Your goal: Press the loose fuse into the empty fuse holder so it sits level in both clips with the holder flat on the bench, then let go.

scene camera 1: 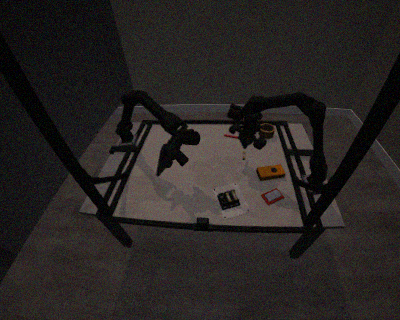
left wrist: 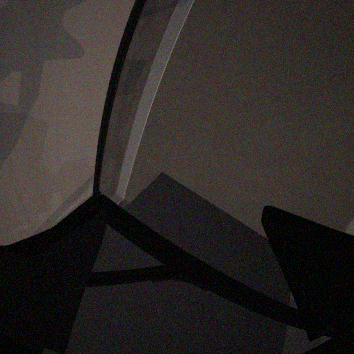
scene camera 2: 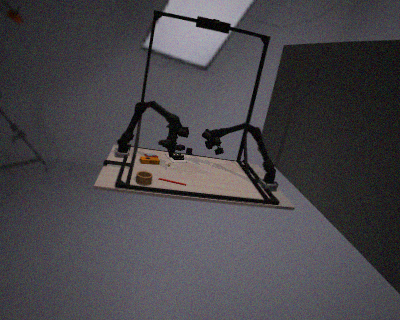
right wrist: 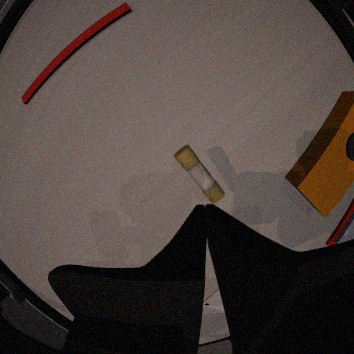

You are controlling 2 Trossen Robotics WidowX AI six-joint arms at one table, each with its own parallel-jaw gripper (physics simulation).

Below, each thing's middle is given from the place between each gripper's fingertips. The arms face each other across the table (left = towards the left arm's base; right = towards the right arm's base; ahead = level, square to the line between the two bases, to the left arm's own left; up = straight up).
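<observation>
From my left hand, the orange block (right wrist: pixel 315 174) is 15 cm below, 29 cm ahead and 44 cm to the right. The red stick (right wrist: pixel 104 21) is 17 cm below that same left hand, and I see it 22 cm to the right of the hand and 53 cm ahead of it.
My right gripper is 70 mm above the orange block, while also being 150 mm to the left of it and 50 mm past it. Counted from my right hand, the red stick is 90 mm below, 70 mm to the left and 180 mm ahead.
</observation>
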